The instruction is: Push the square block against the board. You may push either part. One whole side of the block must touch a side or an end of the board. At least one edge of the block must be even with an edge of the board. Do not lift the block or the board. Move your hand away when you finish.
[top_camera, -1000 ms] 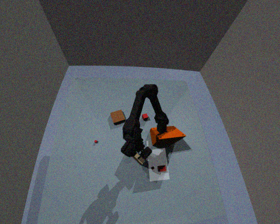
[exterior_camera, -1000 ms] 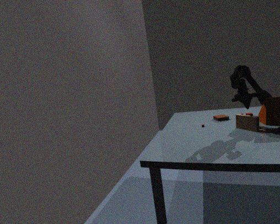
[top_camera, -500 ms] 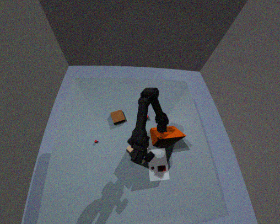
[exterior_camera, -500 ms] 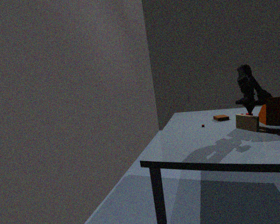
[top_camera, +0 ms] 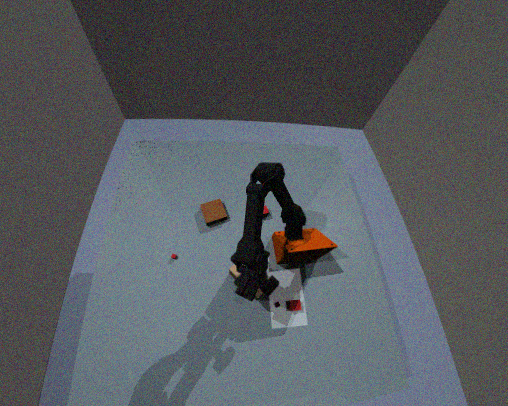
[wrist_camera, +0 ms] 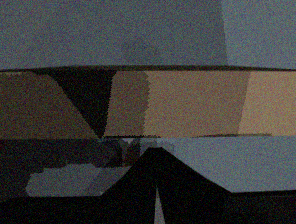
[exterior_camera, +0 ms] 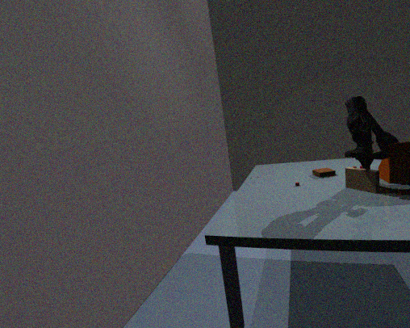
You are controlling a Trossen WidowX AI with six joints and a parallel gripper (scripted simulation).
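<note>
Right now the tan board is 30 mm below my gripper tip, 30 mm ahead of it and 20 mm to the left of it. Also, from my gripper tip: brown square block: 320 mm to the right, 130 mm ahead, 70 mm below.
</note>
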